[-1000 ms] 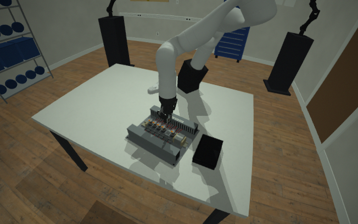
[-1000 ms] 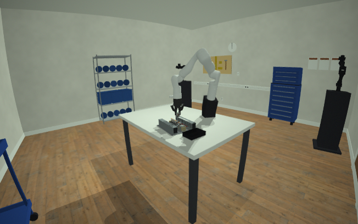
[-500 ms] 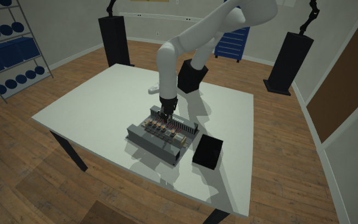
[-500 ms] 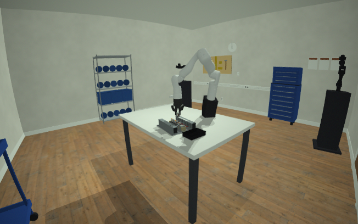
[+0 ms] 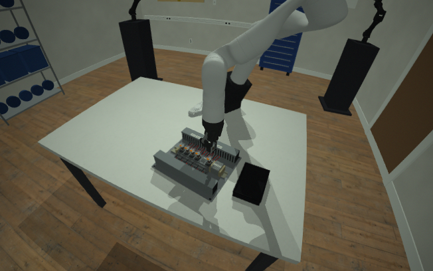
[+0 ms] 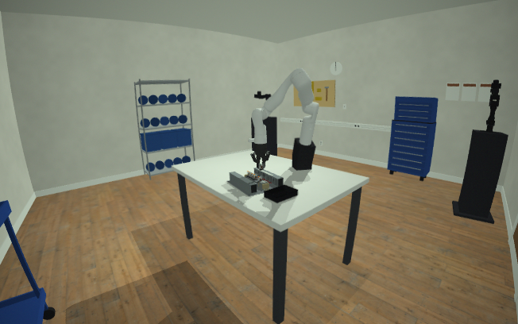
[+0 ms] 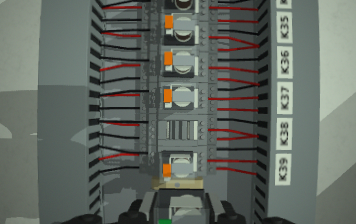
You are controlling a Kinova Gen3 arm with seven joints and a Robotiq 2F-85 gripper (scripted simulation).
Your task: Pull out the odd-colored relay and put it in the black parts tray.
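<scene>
The black parts tray is 18 cm to the left of my hand, 12 cm below it and 4 cm ahead of it. Round my hand: grey relay panel (11 cm below, 7 cm to the right, 2 cm behind); then relay (1 cm below).
</scene>
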